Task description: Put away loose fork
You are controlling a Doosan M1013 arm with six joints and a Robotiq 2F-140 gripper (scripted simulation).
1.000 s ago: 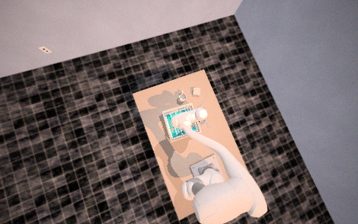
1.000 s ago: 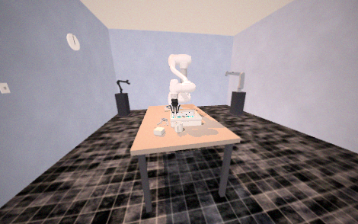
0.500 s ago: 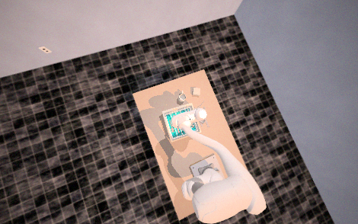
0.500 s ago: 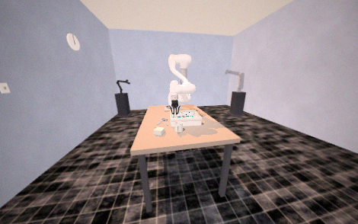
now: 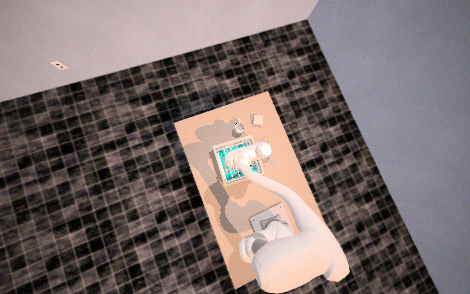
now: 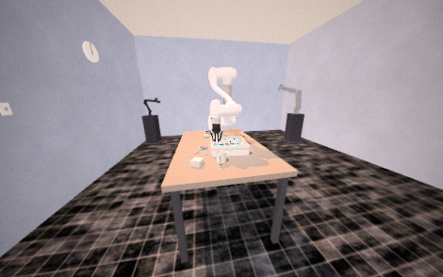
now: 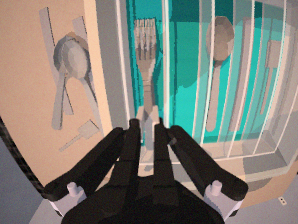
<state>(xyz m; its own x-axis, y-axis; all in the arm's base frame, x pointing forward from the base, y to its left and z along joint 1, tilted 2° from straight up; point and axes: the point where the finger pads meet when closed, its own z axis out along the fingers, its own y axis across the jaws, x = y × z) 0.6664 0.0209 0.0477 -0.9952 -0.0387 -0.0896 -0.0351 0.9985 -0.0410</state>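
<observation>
My hand is 50 mm past the tray, 110 mm to the right of it and 20 mm above it. The rest, counted from my hand: box (250 mm ahead, 160 mm to the right, 50 mm below); then white cup (220 mm ahead, 30 mm to the left, 30 mm below).
</observation>
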